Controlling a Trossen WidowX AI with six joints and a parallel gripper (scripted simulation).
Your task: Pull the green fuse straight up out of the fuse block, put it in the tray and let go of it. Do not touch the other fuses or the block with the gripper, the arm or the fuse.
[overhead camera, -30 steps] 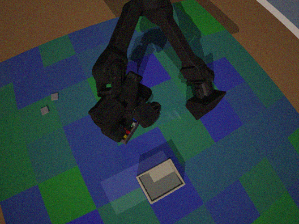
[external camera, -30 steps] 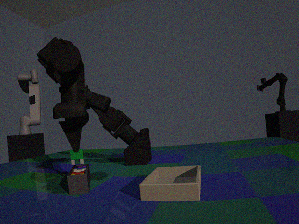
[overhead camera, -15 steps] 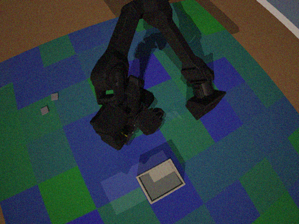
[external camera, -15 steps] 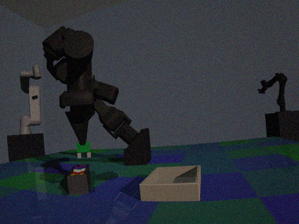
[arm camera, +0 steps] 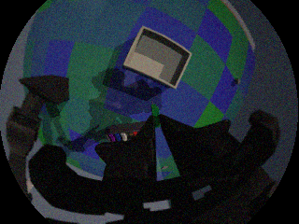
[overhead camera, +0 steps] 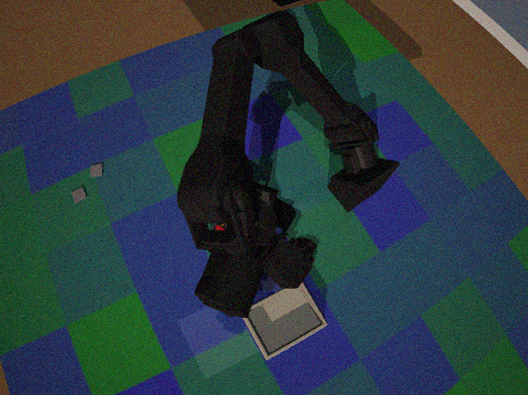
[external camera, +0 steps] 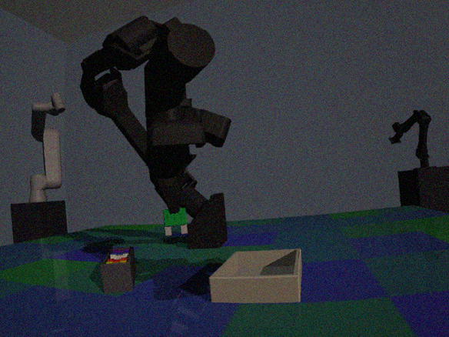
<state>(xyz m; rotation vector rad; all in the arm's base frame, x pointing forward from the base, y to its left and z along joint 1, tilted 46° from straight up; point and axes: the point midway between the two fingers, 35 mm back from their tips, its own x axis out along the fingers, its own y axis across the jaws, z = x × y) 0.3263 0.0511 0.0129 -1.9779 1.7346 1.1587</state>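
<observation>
The beige tray lies 110 mm to the left of my gripper tip, 100 mm below it and 10 mm behind it. The rest, counted from my gripper tip: green fuse (10 mm below).
</observation>
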